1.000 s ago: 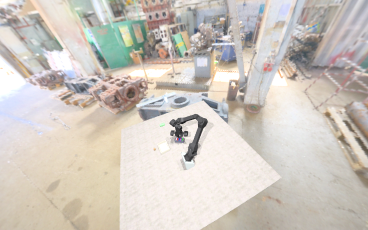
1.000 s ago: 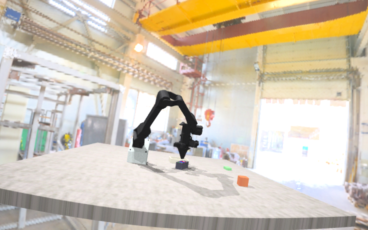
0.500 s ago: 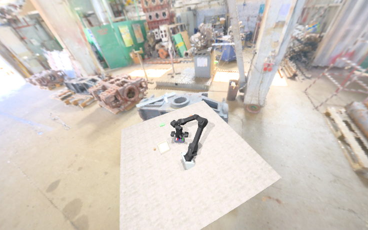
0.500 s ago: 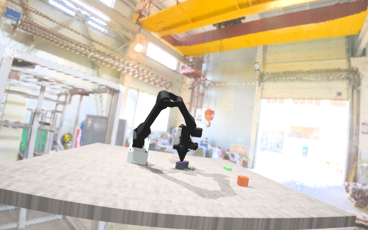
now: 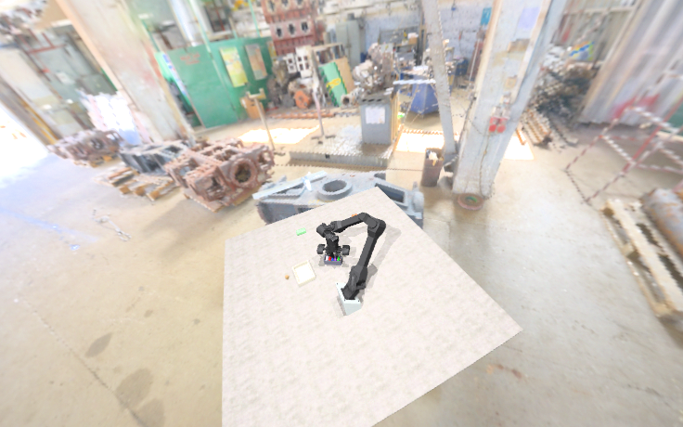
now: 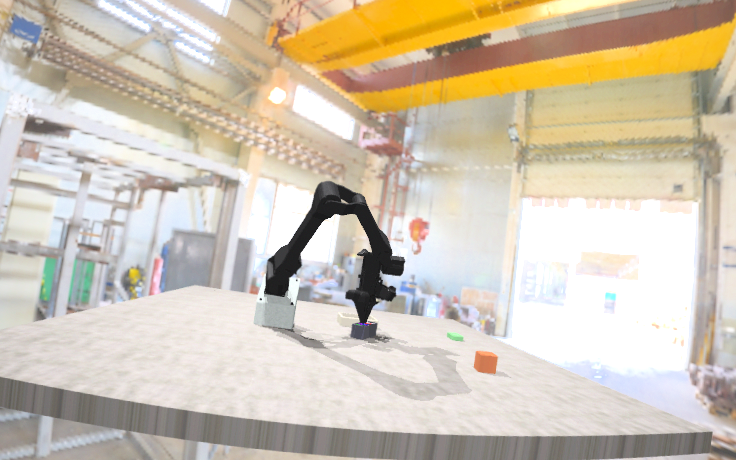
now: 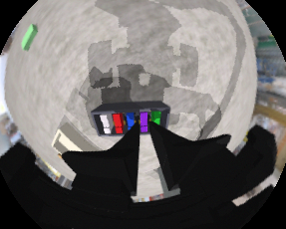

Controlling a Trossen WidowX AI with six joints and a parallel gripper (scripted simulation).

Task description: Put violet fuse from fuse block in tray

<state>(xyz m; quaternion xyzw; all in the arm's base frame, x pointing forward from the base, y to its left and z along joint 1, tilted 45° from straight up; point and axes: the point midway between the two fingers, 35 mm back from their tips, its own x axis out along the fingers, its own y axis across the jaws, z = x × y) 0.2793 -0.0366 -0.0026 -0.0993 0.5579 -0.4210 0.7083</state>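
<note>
Now: gripper tip 2 cm above the violet fuse. Round my gripper tip: orange cube (29 cm ahead, 25 cm to the right, 2 cm below); then tray (20 cm to the left, 4 cm below); then green block (35 cm ahead, 15 cm to the left, 3 cm below).
</note>
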